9 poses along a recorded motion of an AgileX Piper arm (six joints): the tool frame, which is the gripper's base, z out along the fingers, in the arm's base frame.
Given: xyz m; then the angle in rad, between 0 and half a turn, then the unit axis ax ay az.
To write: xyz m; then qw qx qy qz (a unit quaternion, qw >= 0). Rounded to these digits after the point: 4 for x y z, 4 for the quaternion.
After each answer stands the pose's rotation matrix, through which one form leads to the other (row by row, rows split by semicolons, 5 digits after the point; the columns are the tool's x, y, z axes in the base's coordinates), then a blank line. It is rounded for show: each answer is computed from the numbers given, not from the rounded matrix.
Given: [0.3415, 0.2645, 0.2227, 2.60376, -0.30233, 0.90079, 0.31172]
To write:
[0.3415, 0.2645, 0.2227, 0.2657, -0.2915, 0.8684, 0.3005]
-0.68892 -0.66591 0.28627; -0.34654 0.64948 0.67683; -0.63663 0.36707 -0.67820

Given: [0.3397, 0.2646, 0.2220, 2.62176, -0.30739, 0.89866, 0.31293]
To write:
[0.3397, 0.2646, 0.2220, 0.2570, -0.2971, 0.8685, 0.3024]
-0.69141 -0.67143 0.26672; -0.36054 0.64059 0.67798; -0.62607 0.37259 -0.68499

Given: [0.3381, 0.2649, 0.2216, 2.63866, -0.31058, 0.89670, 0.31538]
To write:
[0.3381, 0.2649, 0.2216, 0.2488, -0.3008, 0.8685, 0.3055]
-0.69520 -0.67452 0.24843; -0.37050 0.63241 0.68029; -0.61598 0.38089 -0.68956

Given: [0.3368, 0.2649, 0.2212, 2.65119, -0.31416, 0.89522, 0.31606]
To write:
[0.3368, 0.2649, 0.2212, 0.2428, -0.3048, 0.8684, 0.3066]
-0.69638 -0.67819 0.23475; -0.38048 0.62623 0.68050; -0.60851 0.38457 -0.69413

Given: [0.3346, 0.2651, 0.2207, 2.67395, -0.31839, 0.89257, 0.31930]
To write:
[0.3346, 0.2651, 0.2207, 0.2317, -0.3097, 0.8683, 0.3106]
-0.70077 -0.68179 0.20995; -0.39392 0.61518 0.68292; -0.59476 0.39587 -0.69968

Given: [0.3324, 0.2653, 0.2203, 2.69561, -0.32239, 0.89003, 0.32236]
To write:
[0.3324, 0.2653, 0.2203, 0.2211, -0.3144, 0.8680, 0.3144]
-0.70448 -0.68485 0.18622; -0.40676 0.60463 0.68481; -0.58159 0.40669 -0.70452

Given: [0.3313, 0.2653, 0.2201, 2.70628, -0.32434, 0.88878, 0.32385]
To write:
[0.3313, 0.2653, 0.2201, 0.2159, -0.3167, 0.8678, 0.3162]
-0.70616 -0.68621 0.17451; -0.41308 0.59944 0.68559; -0.57507 0.41204 -0.70676

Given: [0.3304, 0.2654, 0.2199, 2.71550, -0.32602, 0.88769, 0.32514]
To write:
[0.3304, 0.2654, 0.2199, 0.2114, -0.3186, 0.8676, 0.3178]
-0.70751 -0.68732 0.16437; -0.41855 0.59495 0.68619; -0.56942 0.41669 -0.70861

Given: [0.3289, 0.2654, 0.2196, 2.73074, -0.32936, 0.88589, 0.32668]
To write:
[0.3289, 0.2654, 0.2196, 0.2040, -0.3224, 0.8673, 0.3198]
-0.70885 -0.68975 0.14758; -0.42880 0.58751 0.68627; -0.56005 0.42318 -0.71222

